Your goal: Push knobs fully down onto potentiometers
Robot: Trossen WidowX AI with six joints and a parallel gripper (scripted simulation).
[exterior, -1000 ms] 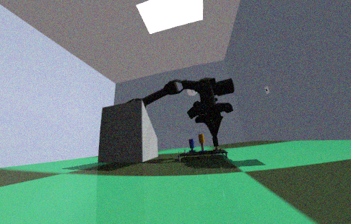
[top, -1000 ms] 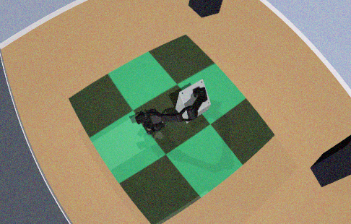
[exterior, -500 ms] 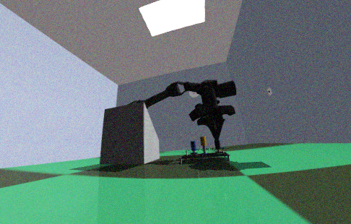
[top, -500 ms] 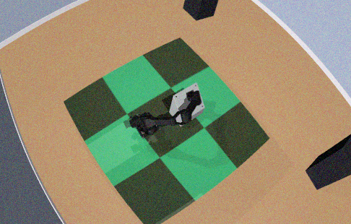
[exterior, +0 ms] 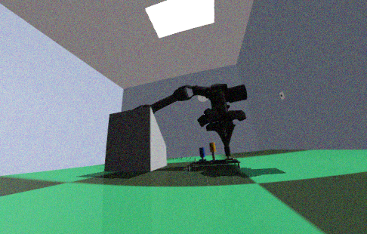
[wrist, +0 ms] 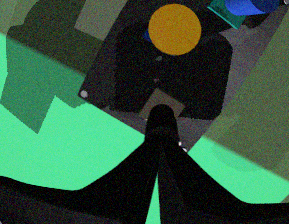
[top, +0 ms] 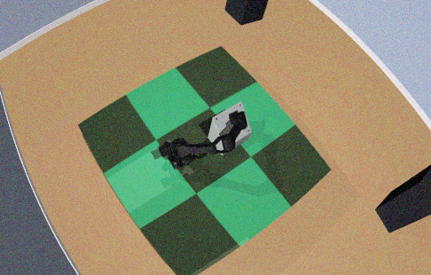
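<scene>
Right now the black knob is 20 mm below my gripper tip. From my gripper tip the other things lie so: blue knob (90 mm behind, 20 mm below).
</scene>
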